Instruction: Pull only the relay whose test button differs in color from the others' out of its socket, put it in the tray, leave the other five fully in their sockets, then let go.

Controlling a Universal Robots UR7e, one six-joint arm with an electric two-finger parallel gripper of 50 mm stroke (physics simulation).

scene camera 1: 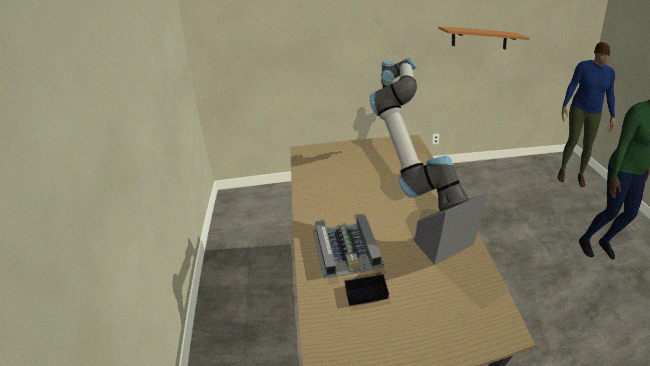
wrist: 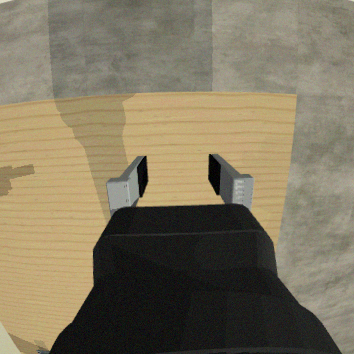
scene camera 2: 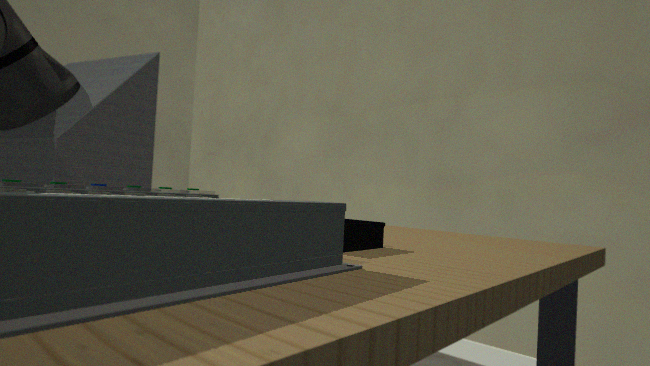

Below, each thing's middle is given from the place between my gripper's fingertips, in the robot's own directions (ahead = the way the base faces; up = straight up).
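That grey panel [scene camera 1: 341, 266] is 510 mm ahead of my hand, and it is also 250 mm below my hand and 860 mm to the left of it.
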